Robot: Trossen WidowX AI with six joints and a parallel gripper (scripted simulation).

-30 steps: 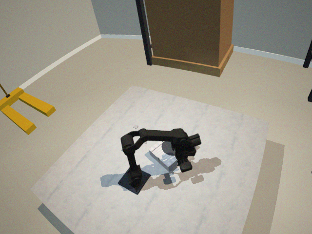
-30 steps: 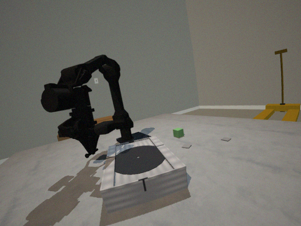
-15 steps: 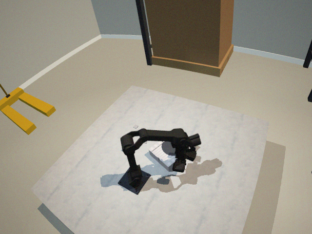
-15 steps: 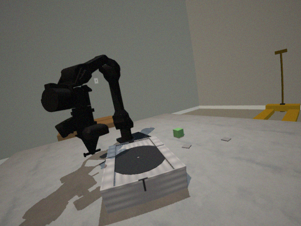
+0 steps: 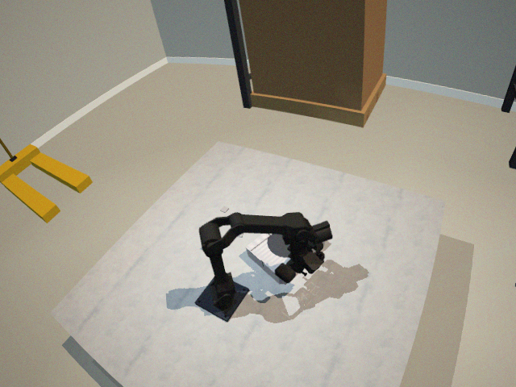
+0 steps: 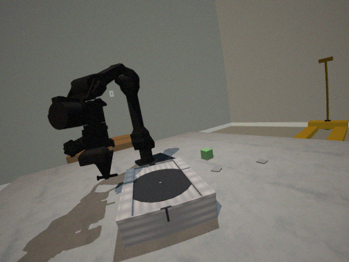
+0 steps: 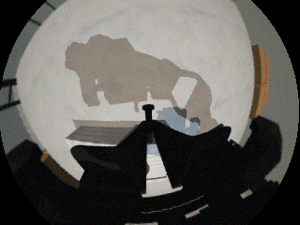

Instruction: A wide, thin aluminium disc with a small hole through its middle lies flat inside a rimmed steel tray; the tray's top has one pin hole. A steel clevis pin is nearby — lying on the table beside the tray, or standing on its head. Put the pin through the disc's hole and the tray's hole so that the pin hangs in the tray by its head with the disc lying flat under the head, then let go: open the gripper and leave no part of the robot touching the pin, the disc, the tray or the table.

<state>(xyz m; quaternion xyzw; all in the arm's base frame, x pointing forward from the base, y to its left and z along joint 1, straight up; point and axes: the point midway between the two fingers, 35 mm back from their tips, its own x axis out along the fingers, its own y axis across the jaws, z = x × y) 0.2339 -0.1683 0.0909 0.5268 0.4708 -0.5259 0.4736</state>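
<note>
Right now my gripper tip is 1 cm below the clevis pin. Also, from my gripper tip: wide dark disc (13 cm to the left, 10 cm ahead, 1 cm below); then small green cube (40 cm to the left, 8 cm behind, 5 cm below); then rimmed steel tray (13 cm to the left, 9 cm ahead, 2 cm below).
</note>
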